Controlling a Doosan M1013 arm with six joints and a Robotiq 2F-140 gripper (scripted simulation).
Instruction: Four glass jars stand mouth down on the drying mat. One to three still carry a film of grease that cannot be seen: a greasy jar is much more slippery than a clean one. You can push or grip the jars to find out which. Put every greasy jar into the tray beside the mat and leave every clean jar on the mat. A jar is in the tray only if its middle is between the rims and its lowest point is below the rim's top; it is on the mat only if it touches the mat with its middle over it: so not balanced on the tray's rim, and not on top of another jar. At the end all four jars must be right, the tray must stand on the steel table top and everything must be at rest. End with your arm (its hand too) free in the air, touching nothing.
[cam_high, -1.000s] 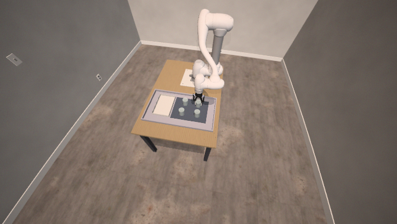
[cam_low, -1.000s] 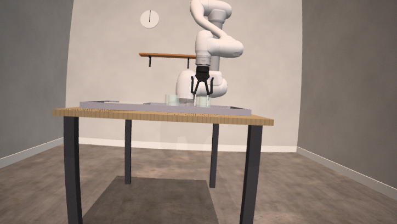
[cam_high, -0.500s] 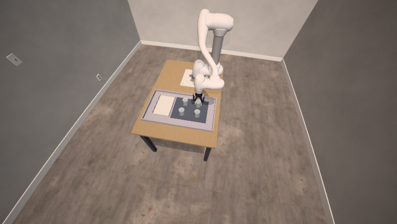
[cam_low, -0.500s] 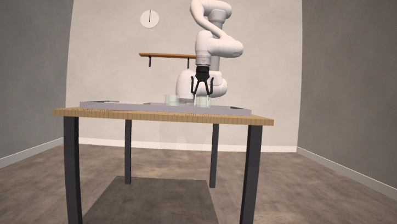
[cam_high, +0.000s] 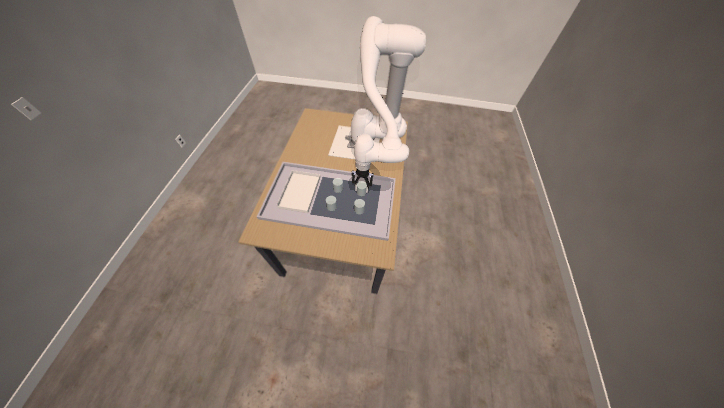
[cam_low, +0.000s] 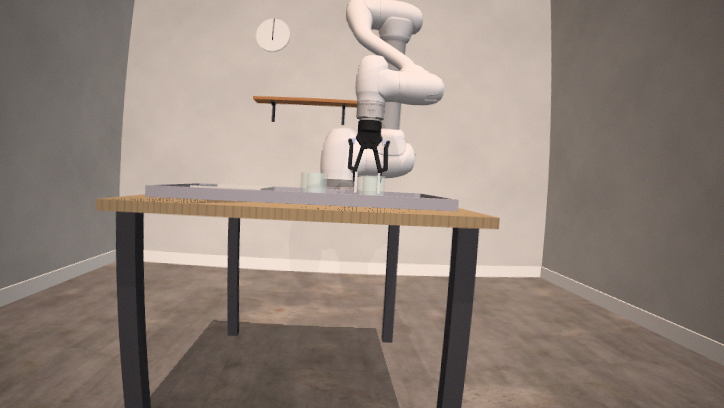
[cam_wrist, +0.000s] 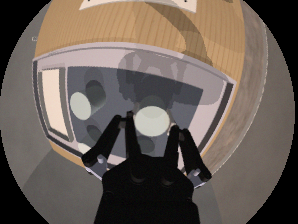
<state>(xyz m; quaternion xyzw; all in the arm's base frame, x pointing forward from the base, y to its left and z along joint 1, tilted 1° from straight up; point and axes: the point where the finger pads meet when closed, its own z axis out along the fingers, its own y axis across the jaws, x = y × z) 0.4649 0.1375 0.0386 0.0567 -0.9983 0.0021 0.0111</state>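
Now: the cream tray 120 mm ahead of my hand, 390 mm to the right of it and 50 mm below it. The rest, counted from my hand: dark drying mat: 80 mm ahead, 70 mm to the right, 50 mm below.
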